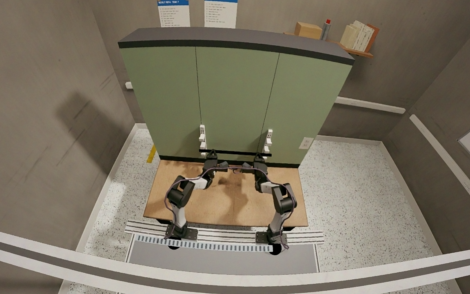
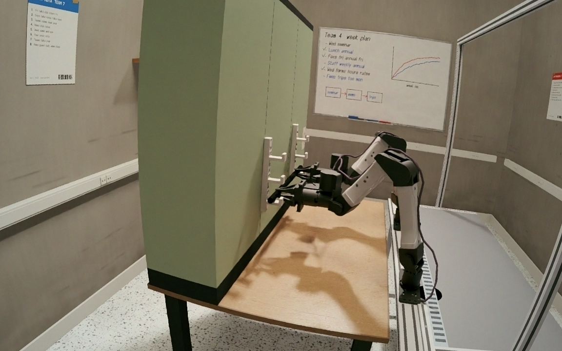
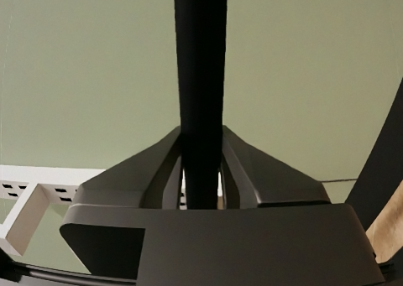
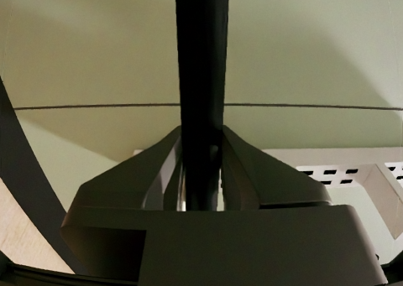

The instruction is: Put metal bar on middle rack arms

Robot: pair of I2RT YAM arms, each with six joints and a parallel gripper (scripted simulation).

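Now: the black metal bar 150 mm to the right of my left hand. Also, from my left hand: wall socket: 40 mm ahead, 620 mm to the right, 100 mm above; then black base strip: 40 mm ahead, 110 mm to the right, 170 mm below; then green wall panel: 150 mm ahead, 110 mm to the right, 250 mm above.
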